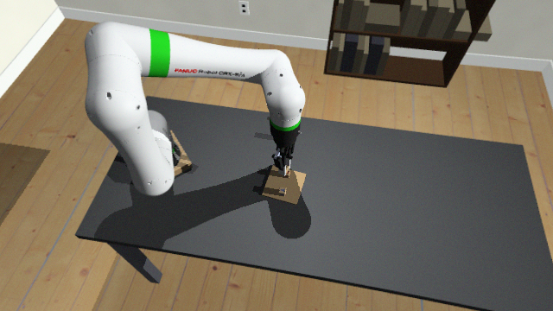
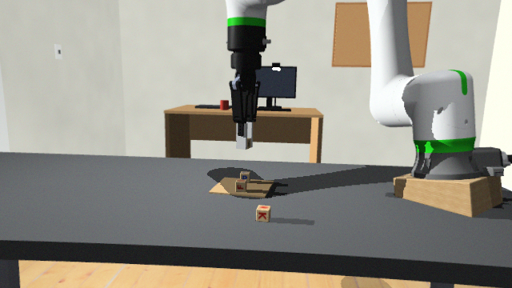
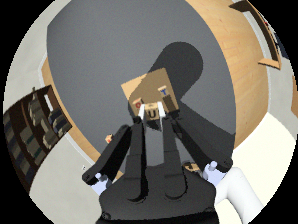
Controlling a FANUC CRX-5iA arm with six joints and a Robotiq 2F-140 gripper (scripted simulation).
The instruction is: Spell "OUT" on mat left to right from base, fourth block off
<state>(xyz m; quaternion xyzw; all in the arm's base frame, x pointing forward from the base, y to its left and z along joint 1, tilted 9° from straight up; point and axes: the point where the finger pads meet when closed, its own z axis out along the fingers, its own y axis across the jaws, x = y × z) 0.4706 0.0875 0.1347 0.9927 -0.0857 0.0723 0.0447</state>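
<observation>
Right now my hand is 14 cm above the tan mat.
</observation>
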